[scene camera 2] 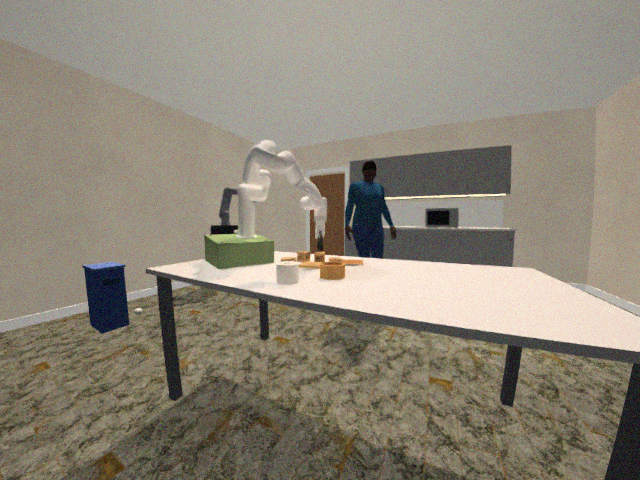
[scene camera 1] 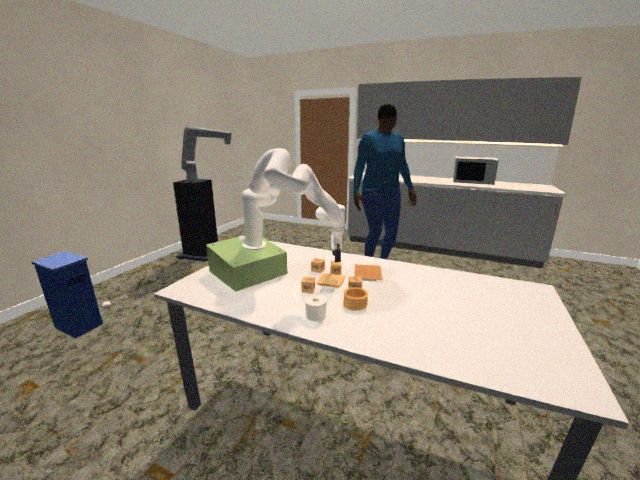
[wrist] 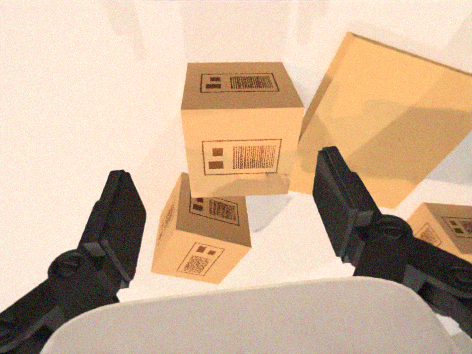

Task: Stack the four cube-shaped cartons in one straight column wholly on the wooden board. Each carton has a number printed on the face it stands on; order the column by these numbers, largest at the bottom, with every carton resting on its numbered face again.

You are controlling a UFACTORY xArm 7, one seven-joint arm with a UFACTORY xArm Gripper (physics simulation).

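Pixels of known places: gripper, fingertip midpoint: [scene camera 2: 320,249] [scene camera 1: 336,258] [wrist: 226,181]; arm's base, link origin: [scene camera 2: 246,237] [scene camera 1: 253,245].
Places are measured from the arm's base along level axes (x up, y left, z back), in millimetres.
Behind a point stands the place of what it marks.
Note:
Four cube-shaped cartons stand apart around the wooden board [scene camera 1: 330,280] @(y -60, x -133, z -439 mm) [scene camera 2: 310,265] @(y -90, x -133, z -439 mm) [wrist: 400,107] @(y -40, x -133, z -470 mm). The back middle carton [scene camera 1: 336,267] @(y 39, x -102, z -452 mm) [scene camera 2: 319,256] @(y 40, x -105, z -450 mm) [wrist: 242,150] @(y 68, x -87, z -449 mm) is large in the wrist view, beside the board. The back left carton [scene camera 1: 317,265] @(y 44, x -103, z -346 mm) [scene camera 2: 303,255] @(y 42, x -103, z -353 mm) [wrist: 200,257] @(y 75, x -87, z -347 mm) is partly hidden behind it there. The front left carton [scene camera 1: 308,284] @(y -195, x -98, z -360 mm) [wrist: 452,227] @(y -148, x -115, z -379 mm) shows at the wrist view's right edge. The front right carton [scene camera 1: 355,282] @(y -138, x -91, z -575 mm) [scene camera 2: 334,259] @(y -139, x -88, z -575 mm) is behind the orange ring-like bowl. My gripper [scene camera 1: 337,259] @(y 76, x -67, z -444 mm) [scene camera 2: 320,249] @(y 76, x -67, z -444 mm) [wrist: 226,181] @(y 76, x -67, z -444 mm) is open and empty, close above or behind the back middle carton. Printed numbers are hidden.
The orange bowl [scene camera 1: 355,301] @(y -298, x -100, z -595 mm) [scene camera 2: 332,272] @(y -297, x -115, z -601 mm) and a white cylinder [scene camera 1: 315,309] @(y -416, x -89, z -448 mm) [scene camera 2: 287,273] @(y -414, x -102, z -456 mm) stand in front of the cartons. A flat orange mat [scene camera 1: 368,272] @(y 85, x -134, z -620 mm) [scene camera 2: 355,262] @(y 58, x -133, z -651 mm) lies to the right. The green base box [scene camera 1: 248,266] @(y -200, x -34, z -59 mm) [scene camera 2: 240,251] @(y -171, x -64, z -79 mm) is at the left. A person stands behind the table.

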